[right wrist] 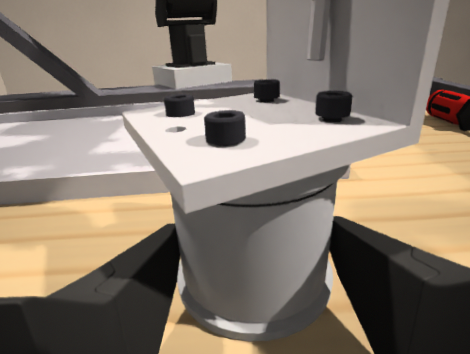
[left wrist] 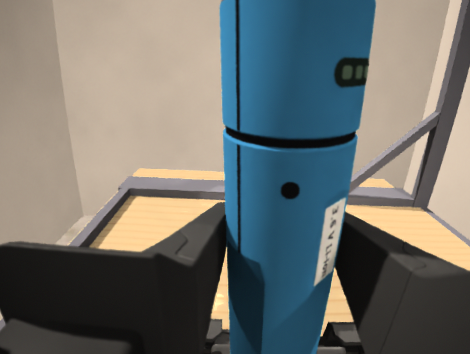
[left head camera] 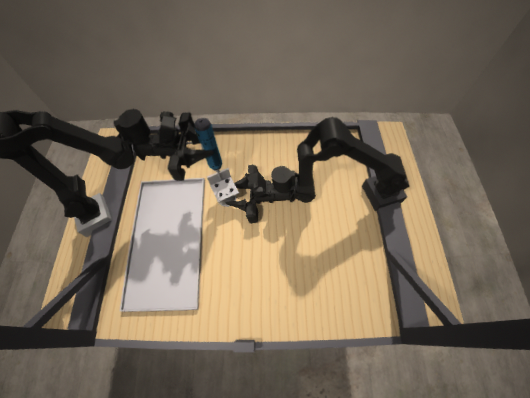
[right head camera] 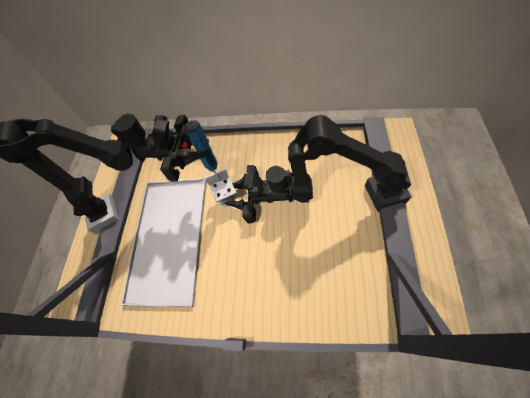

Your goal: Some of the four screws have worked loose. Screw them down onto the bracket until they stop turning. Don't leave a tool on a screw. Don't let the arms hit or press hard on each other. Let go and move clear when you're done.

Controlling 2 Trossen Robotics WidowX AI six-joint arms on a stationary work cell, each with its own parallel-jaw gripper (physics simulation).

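Places are measured from the left arm's base along level axes (x ahead, y left, z up), in millimetres.
Pixels of known places: left gripper, fingertip midpoint: [left wrist: 277, 215] [left head camera: 214, 145] [right head camera: 207, 146]; right gripper, fingertip midpoint: [right wrist: 253, 230] [left head camera: 226, 194] [right head camera: 225, 195]; left arm's base, link origin: [right wrist: 190, 65] [left head camera: 88, 211] [right head camera: 97, 211]; right arm's base, link origin: [left head camera: 386, 187] [right head camera: 389, 187].
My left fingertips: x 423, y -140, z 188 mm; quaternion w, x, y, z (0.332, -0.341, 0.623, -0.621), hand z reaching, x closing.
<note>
Ahead of a thing's pixels: the offset from my left fingertips to its middle.
My left gripper [left head camera: 206, 146] [right head camera: 199, 150] [left wrist: 277, 215] is shut on a blue electric screwdriver @[11 mm back, 5 mm left, 35 mm down] [left head camera: 210, 150] [right head camera: 202, 147] [left wrist: 295, 165], which points down, slightly tilted. Its grey bit @[11 mm back, 3 mm right, 146 mm down] [right wrist: 318, 30] hangs above the bracket plate, apart from the screws. My right gripper [left head camera: 234, 195] [right head camera: 231, 195] [right wrist: 253, 230] is shut on the grey cylinder @[15 mm back, 27 mm right, 204 mm down] [right wrist: 255, 250] under the white bracket @[15 mm back, 27 mm right, 152 mm down] [left head camera: 224, 188] [right head camera: 221, 187] [right wrist: 295, 132]. In the right wrist view, the far screw @[31 mm back, 8 mm right, 171 mm down] [right wrist: 266, 90] and right screw @[4 mm ahead, 11 mm right, 171 mm down] [right wrist: 333, 105] show shank under their heads. The near screw @[1 mm ahead, 47 mm right, 172 mm down] [right wrist: 225, 128] and left screw @[34 mm back, 43 mm right, 173 mm down] [right wrist: 179, 106] show no clear shank.
A pale tray @[244 mm back, 57 mm right, 228 mm down] [left head camera: 165, 200] [right head camera: 167, 195] [right wrist: 75, 145] lies left of the bracket. A red tool @[49 mm back, 255 mm left, 221 mm down] [right head camera: 184, 145] [right wrist: 450, 107] lies behind, partly hidden by the left gripper in the right head view. The two grippers are close together at the bracket. Dark frame rails [left head camera: 300, 344] edge the table.
</note>
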